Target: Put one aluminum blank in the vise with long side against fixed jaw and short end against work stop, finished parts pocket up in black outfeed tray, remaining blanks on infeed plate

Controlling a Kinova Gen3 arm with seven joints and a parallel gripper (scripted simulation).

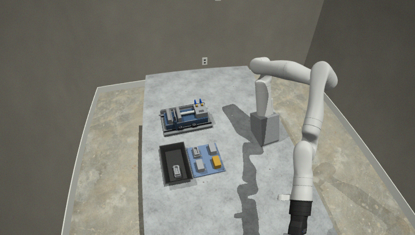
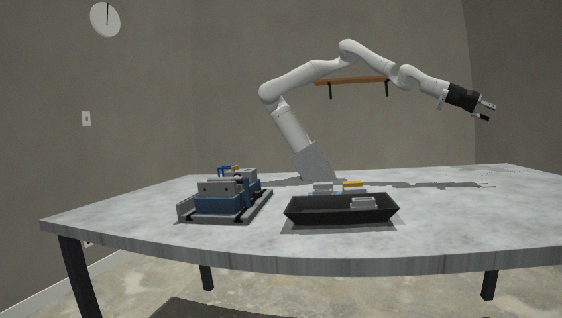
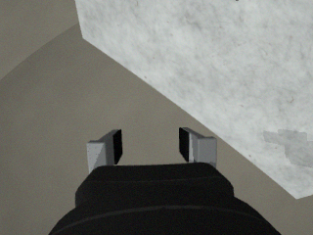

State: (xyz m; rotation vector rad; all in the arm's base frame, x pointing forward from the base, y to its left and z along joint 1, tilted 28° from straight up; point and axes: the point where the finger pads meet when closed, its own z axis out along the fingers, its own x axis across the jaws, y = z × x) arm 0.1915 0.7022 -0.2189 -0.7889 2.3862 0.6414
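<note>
My gripper is now 520 mm to the left of the yellow brass blank, 220 mm above it and 130 mm short of it. Also, from my hand: vise: 860 mm to the right, 250 mm ahead, 210 mm below.
</note>
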